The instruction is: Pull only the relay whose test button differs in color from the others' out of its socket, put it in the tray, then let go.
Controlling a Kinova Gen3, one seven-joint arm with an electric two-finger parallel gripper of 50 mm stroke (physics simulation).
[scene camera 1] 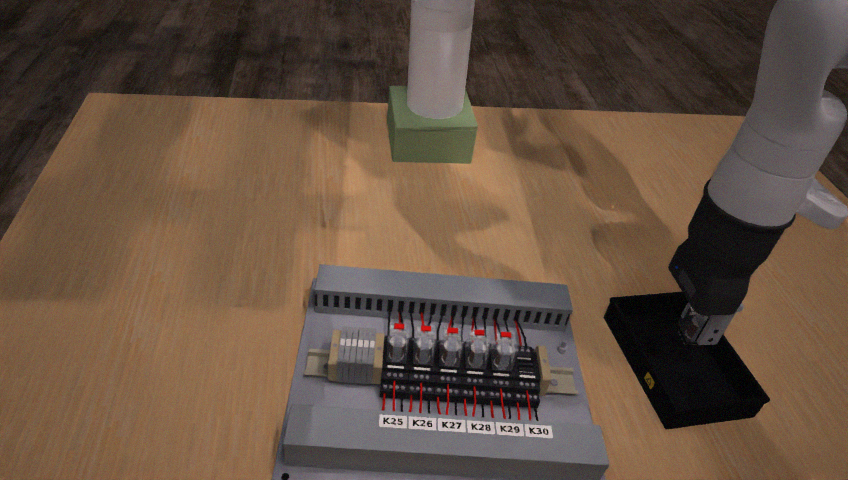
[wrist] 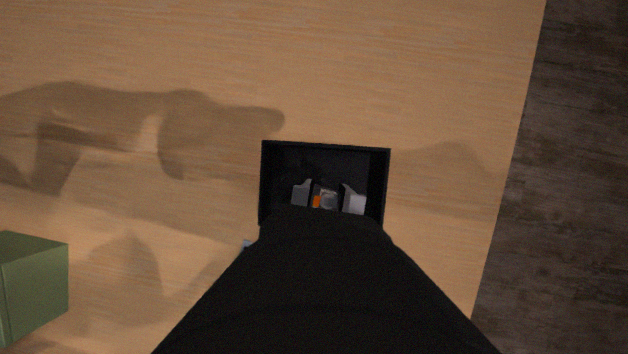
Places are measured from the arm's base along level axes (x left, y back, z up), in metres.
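Pixels of known places: gripper, fingertip midpoint: (scene camera 1: 698, 329) (wrist: 325, 191); arm's base, origin of the base link: (scene camera 1: 435, 103).
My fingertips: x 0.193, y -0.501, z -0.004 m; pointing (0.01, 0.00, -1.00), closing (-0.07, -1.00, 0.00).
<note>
For each thing: its top centre in the pictures, then the offset to it from my fingertips.
- clear relay with an orange test button, middle of its top: (wrist: 324, 203) (scene camera 1: 702, 312) dx -0.007, dy +0.001, dz +0.029 m
- black tray, middle of its top: (scene camera 1: 685, 345) (wrist: 322, 188) dx -0.001, dy +0.003, dz -0.030 m
- K26, middle of its top: (scene camera 1: 426, 333) dx -0.305, dy +0.024, dz +0.004 m
- K27, middle of its top: (scene camera 1: 453, 335) dx -0.278, dy +0.018, dz +0.004 m
- K28, middle of its top: (scene camera 1: 479, 337) dx -0.251, dy +0.012, dz +0.004 m
- K29, middle of its top: (scene camera 1: 506, 340) dx -0.223, dy +0.006, dz +0.004 m
- socket K30, middle of its top: (scene camera 1: 524, 357) dx -0.194, dy +0.010, dz -0.033 m
- lower wire duct, middle of its top: (scene camera 1: 448, 434) dx -0.301, dy -0.077, dz -0.022 m
My gripper (scene camera 1: 701, 334) (wrist: 325, 191) is shut on a clear relay with an orange test button (wrist: 317, 201) and holds it inside the outline of the black tray (scene camera 1: 666, 397) (wrist: 386, 185), near the tray's back end. Whether the relay touches the tray floor is hidden. In the scene view, relays with red test buttons stand in the sockets K25 (scene camera 1: 397, 347), K26 (scene camera 1: 423, 350), K27 (scene camera 1: 450, 352), K28 (scene camera 1: 477, 354) and K29 (scene camera 1: 504, 356). The socket K30 (scene camera 1: 524, 358) holds no relay.
A grey panel with an upper wire duct (scene camera 1: 440, 285) and a lower wire duct (scene camera 1: 443, 440) lies left of the tray. Grey terminal blocks (scene camera 1: 357, 359) sit left of the relays. A green base block (scene camera 1: 433, 143) (wrist: 37, 280) stands at the table's back.
</note>
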